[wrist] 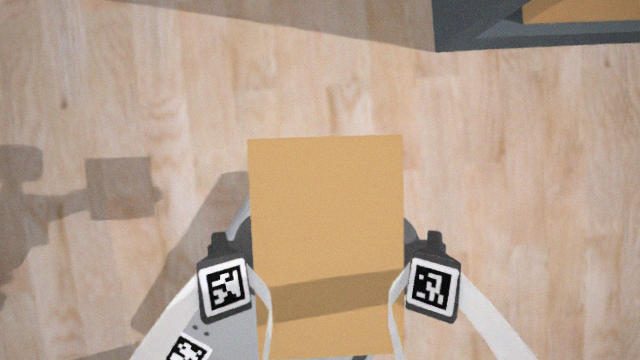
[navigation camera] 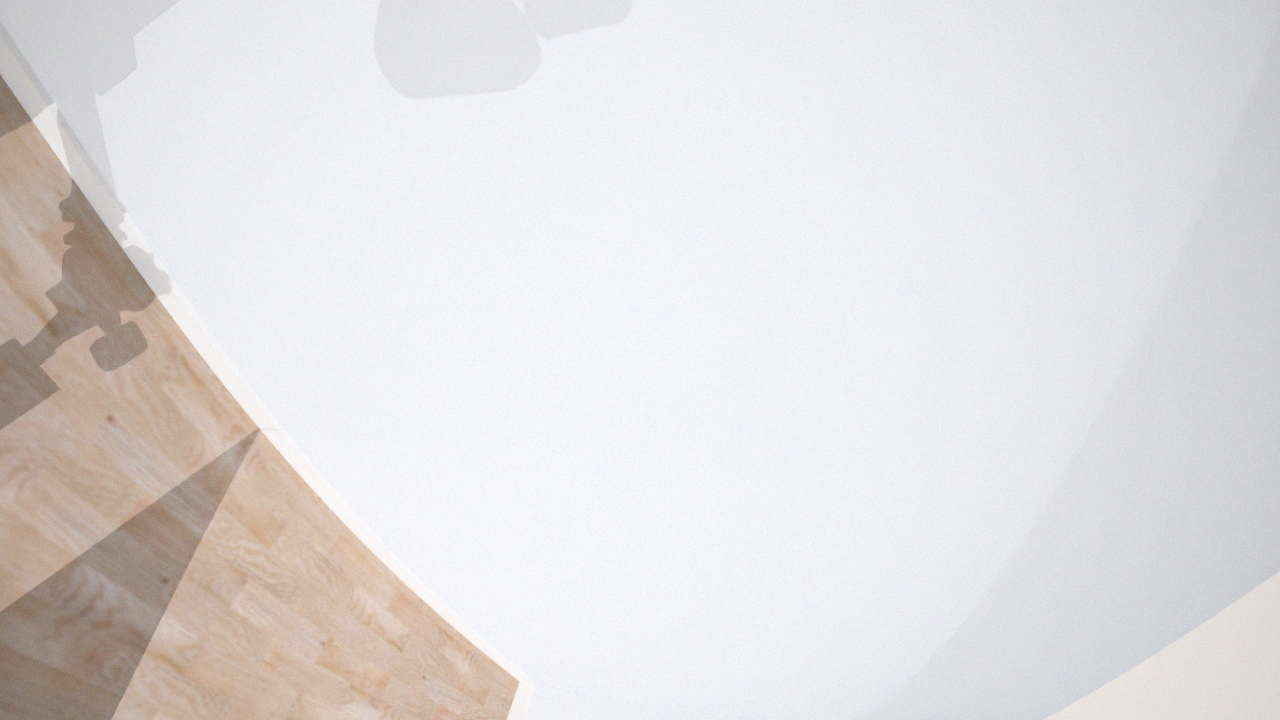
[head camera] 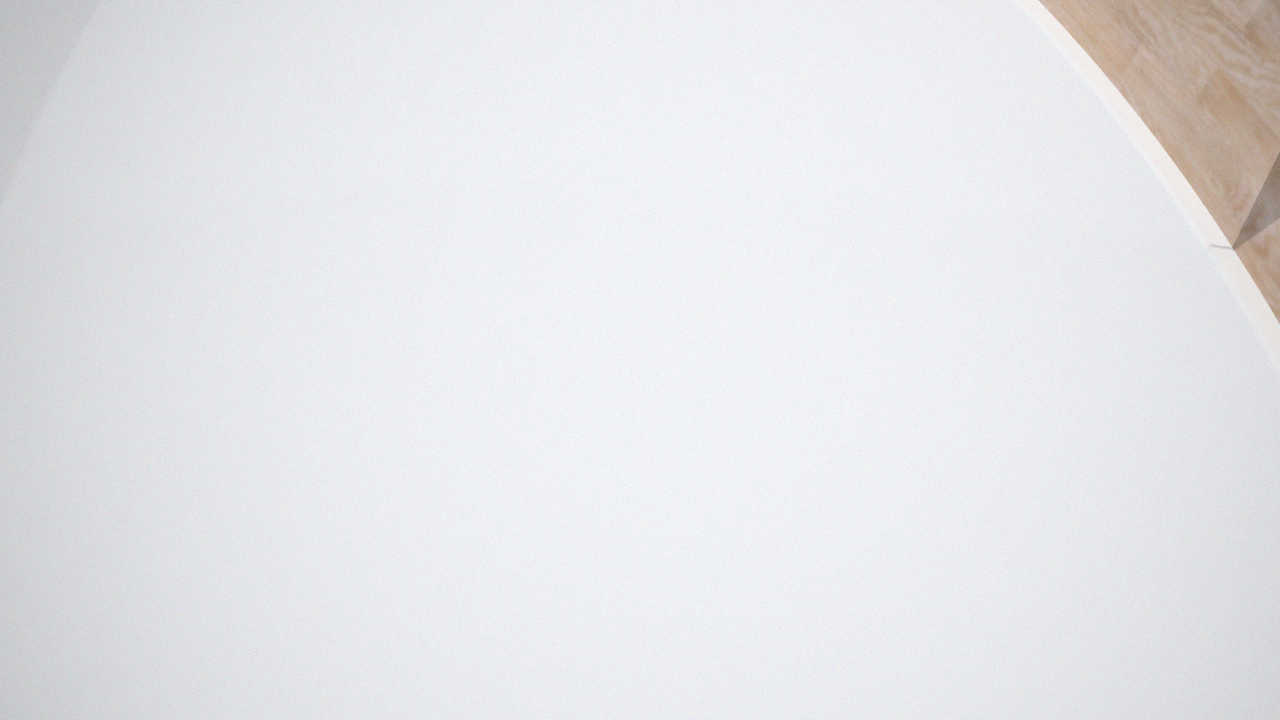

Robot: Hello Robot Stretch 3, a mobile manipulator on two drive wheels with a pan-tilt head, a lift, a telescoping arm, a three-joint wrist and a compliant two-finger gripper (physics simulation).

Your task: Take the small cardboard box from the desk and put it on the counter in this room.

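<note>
The small cardboard box (wrist: 327, 210) is a plain tan box in the lower middle of the wrist view. My gripper (wrist: 325, 240) is shut on it, with one dark fingertip pad against each side. The box is held above the wooden floor (wrist: 525, 200), and a dark band of shadow crosses its near part. The gripper and box do not show in the head or navigation views. The desk and the counter do not show in these views.
A dark grey shelf unit (wrist: 465, 41) with a tan box (wrist: 590, 11) inside stands at the top right of the wrist view. A white wall (head camera: 626, 358) (navigation camera: 671, 358) fills much of the head and navigation views, meeting the wooden floor (head camera: 1181, 80) (navigation camera: 268, 573) along a pale baseboard.
</note>
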